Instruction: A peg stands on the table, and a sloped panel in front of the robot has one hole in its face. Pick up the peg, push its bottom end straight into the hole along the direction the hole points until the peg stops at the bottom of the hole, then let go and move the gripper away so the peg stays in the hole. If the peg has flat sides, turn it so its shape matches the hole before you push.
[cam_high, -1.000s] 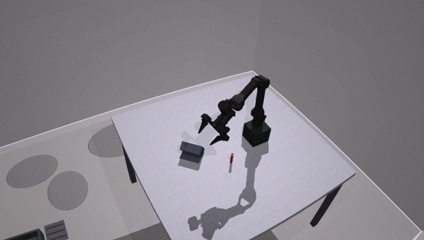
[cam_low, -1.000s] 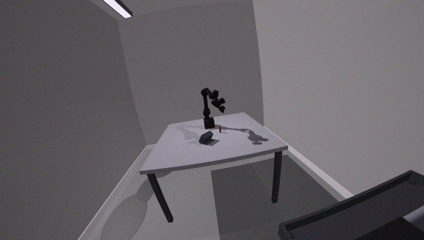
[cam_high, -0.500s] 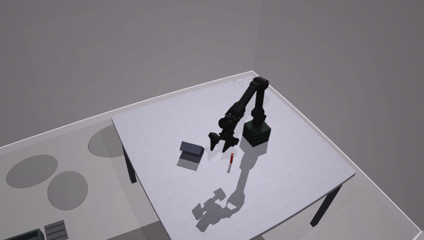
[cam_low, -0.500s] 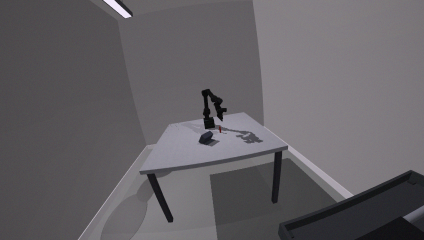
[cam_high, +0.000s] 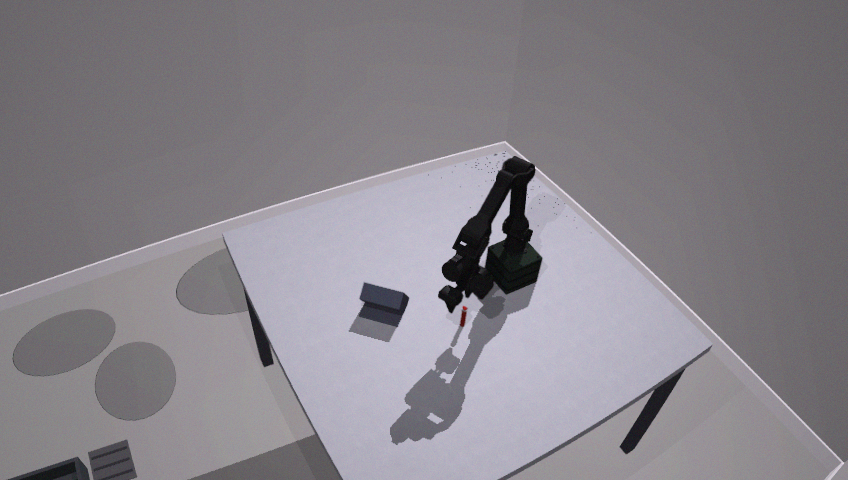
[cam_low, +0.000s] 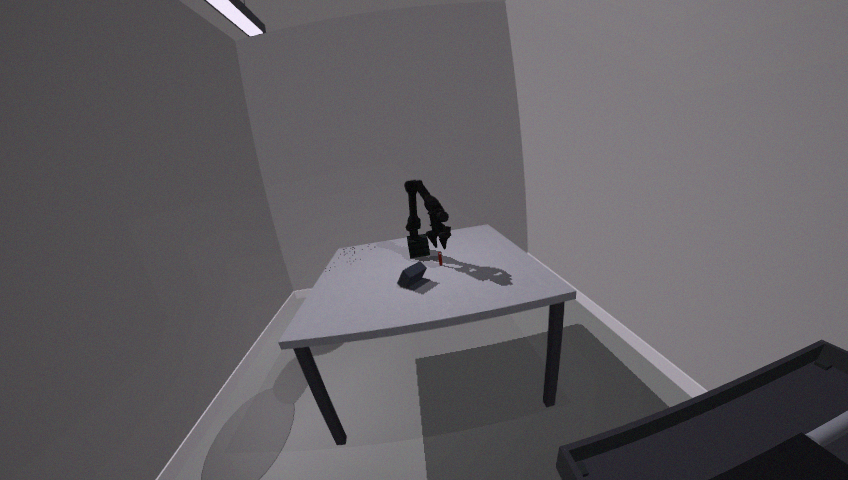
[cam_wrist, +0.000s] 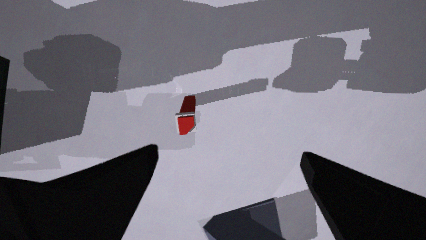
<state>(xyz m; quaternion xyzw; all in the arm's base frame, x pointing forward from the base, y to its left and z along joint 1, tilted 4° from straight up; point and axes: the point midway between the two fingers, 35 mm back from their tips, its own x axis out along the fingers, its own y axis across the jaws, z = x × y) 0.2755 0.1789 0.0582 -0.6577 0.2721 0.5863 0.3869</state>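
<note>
The peg lies 3 cm behind my gripper tip, 1 cm to the right of it and 6 cm below it. From my gripper tip the other things lie so: panel: 18 cm ahead, 16 cm to the right, 7 cm below.
</note>
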